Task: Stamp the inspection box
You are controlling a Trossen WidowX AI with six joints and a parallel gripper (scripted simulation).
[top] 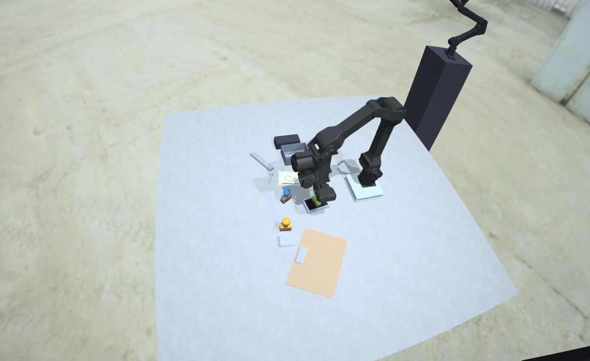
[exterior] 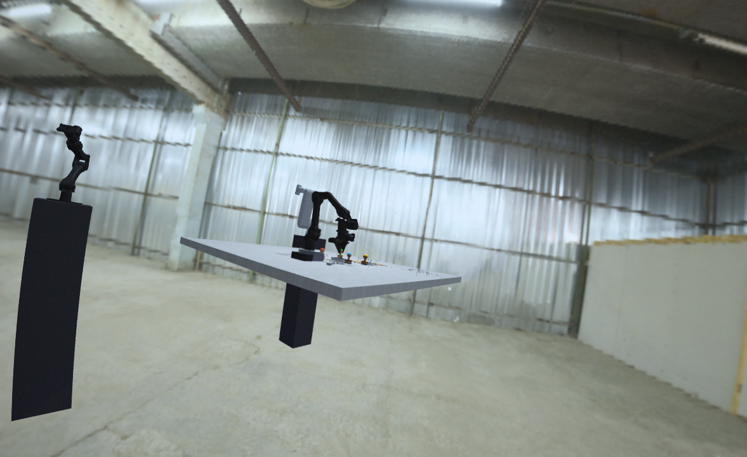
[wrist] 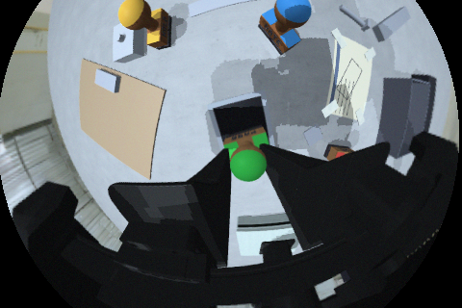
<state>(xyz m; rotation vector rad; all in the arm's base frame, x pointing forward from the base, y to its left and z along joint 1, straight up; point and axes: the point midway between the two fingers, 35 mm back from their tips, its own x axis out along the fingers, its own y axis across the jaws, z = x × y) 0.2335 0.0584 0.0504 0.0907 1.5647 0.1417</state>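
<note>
The green-knobbed stamp is 1 cm below my gripper tip. Round my gripper tip: blue-knobbed stamp: 11 cm ahead, 4 cm to the right, 3 cm below; then red-knobbed stamp: 3 cm behind, 13 cm to the right, 3 cm below; then ink pad: 4 cm below.
</note>
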